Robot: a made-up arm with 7 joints.
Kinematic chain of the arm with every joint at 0, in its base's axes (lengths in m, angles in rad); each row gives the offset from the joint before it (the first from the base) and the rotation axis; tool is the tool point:
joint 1: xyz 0 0 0.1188 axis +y
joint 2: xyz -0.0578 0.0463 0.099 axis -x
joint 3: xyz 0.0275 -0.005 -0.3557 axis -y
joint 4: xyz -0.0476 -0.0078 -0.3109 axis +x
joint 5: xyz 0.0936 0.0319 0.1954 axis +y
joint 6: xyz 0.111 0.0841 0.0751 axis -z
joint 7: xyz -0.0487 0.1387 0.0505 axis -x
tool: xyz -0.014 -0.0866 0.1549
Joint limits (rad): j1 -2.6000..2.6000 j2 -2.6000..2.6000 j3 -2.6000..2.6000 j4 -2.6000..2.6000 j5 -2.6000..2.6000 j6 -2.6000..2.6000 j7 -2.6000..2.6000
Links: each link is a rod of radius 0.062 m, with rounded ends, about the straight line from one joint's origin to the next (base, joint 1, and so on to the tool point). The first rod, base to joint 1, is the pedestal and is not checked.
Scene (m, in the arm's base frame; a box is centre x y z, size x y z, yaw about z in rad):
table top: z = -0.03
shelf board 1: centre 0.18 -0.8 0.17 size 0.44 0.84 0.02 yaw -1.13
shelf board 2: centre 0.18 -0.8 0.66 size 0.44 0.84 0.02 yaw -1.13
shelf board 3: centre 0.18 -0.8 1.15 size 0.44 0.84 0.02 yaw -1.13
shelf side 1: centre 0.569 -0.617 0.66 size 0.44 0.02 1 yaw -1.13
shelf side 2: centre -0.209 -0.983 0.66 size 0.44 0.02 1 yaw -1.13
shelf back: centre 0.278 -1.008 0.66 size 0.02 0.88 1 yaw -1.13
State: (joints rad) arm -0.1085 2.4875 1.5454 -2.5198 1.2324 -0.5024 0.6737
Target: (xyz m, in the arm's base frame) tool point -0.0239 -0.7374 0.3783
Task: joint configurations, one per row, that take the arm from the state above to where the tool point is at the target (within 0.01 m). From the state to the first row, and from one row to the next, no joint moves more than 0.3 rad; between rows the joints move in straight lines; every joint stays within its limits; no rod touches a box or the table.
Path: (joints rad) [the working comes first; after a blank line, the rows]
Joints at the target: -0.8299 2.3931 0.6214 -1.2899 0.3145 -1.1287 0.9909
Straight joint move there: touches shelf board 2, shelf side 1.

1: -0.1214 2.5250 1.4361 -2.3222 1.3037 -0.7382 0.4186
2: -0.1343 2.5625 1.3267 -2.1246 1.3750 -0.9740 0.1636
3: -0.1472 2.6000 1.2174 -1.9270 1.4463 -1.2099 -0.0915
4: -0.4074 2.6000 1.0392 -1.7023 1.2585 -1.2543 0.1139
5: -0.6677 2.6000 0.8611 -1.4776 1.0708 -1.2988 0.3193
6: -0.9279 2.6000 0.6830 -1.2529 0.8830 -1.3432 0.5247
7: -1.1881 2.6000 0.5049 -1.0282 0.6952 -1.3877 0.7301
8: -1.0090 2.4965 0.5632 -1.1591 0.5049 -1.2582 0.8605
9: -0.8299 2.3931 0.6214 -1.2899 0.3145 -1.1287 0.9909

